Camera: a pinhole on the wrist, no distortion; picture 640 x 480 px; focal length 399.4 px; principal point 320.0 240.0 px. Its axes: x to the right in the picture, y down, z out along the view. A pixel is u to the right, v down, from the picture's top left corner.
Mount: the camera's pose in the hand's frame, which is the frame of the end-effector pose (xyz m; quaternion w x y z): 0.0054 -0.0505 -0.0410 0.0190 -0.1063 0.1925 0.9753
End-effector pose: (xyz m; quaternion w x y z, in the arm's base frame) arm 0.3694 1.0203 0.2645 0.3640 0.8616 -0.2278 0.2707
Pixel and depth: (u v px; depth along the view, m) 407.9 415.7 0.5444
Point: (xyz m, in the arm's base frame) 0.3834 0.7229 -0.2224
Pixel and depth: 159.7 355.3 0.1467
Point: 0.4480 0.9457 0.1961
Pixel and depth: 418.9 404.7 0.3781
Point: 0.3712 0.8329 -0.0705
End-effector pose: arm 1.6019 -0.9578 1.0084 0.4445 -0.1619 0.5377 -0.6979
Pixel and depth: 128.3 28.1 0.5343
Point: 1.9684 -1.3422 0.7381
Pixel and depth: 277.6 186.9 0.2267
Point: 1.7491 -1.0440 1.0134
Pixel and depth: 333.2 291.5 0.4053
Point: 1.9182 -1.0927 1.1088
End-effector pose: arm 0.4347 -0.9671 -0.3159 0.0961 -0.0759 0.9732 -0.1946
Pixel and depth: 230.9 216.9 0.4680
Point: 0.4878 -0.9743 -0.7354
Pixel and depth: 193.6 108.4 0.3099
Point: 0.4192 -0.9089 -0.5882
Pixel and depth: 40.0 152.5 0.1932
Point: 0.3603 -0.9825 -0.4896
